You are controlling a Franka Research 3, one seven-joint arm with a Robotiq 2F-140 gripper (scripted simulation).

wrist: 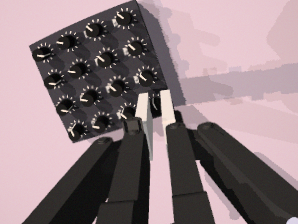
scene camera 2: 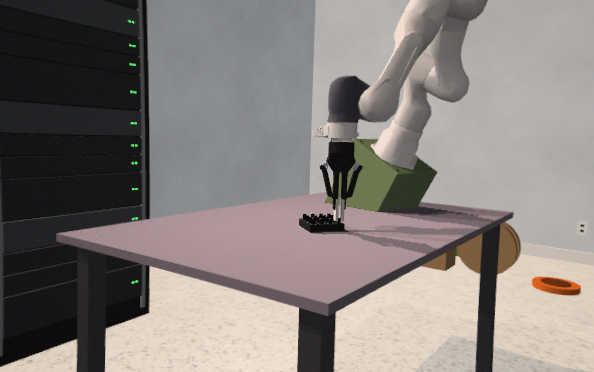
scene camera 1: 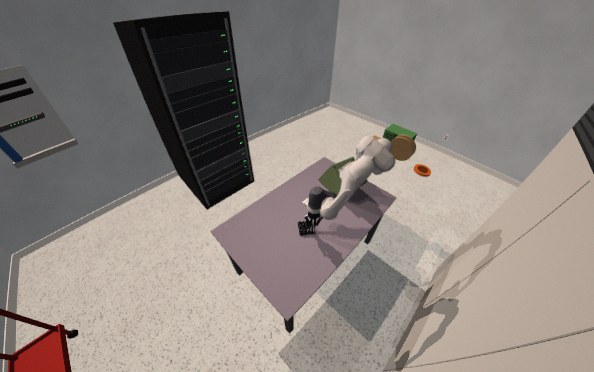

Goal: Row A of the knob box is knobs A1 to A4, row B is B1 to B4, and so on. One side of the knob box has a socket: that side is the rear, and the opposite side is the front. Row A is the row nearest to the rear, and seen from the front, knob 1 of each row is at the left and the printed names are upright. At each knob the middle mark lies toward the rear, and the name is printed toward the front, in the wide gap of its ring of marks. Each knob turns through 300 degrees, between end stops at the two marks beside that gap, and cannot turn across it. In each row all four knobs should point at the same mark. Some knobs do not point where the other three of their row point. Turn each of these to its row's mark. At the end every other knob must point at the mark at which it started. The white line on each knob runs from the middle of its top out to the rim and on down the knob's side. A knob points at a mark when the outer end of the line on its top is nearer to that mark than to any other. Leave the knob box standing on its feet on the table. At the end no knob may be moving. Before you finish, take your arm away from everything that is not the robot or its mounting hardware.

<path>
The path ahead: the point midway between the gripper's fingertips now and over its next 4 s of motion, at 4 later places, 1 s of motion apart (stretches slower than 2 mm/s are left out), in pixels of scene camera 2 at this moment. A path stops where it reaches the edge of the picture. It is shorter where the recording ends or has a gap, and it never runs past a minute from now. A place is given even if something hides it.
My gripper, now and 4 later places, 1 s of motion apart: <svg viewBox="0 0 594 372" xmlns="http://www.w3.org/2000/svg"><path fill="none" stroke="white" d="M338 220L338 215L336 208L327 205L319 203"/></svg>
</path>
